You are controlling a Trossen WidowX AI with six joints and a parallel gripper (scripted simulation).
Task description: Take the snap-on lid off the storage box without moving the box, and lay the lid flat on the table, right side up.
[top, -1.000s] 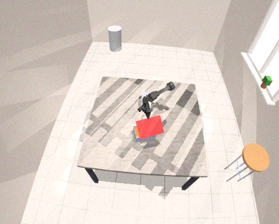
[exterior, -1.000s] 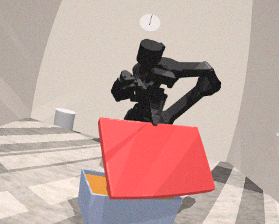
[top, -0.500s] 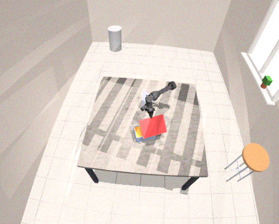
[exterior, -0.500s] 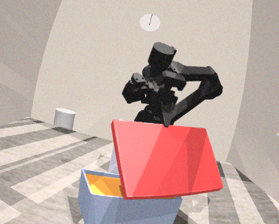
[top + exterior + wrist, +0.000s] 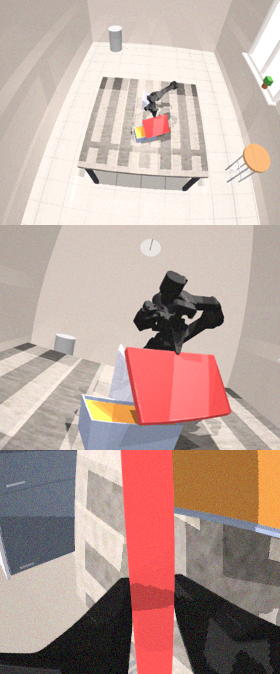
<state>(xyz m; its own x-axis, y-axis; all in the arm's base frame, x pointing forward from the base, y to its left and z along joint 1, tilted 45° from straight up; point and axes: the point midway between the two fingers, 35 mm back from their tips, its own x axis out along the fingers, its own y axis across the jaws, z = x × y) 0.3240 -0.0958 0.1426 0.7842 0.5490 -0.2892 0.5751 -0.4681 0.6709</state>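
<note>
Now: gripper tip 6 cm short of the lid, 5 cm above it and 2 cm to the right of it. Also, from my gripper tip: storage box: 18 cm below, 8 cm to the right, 6 cm ahead.
</note>
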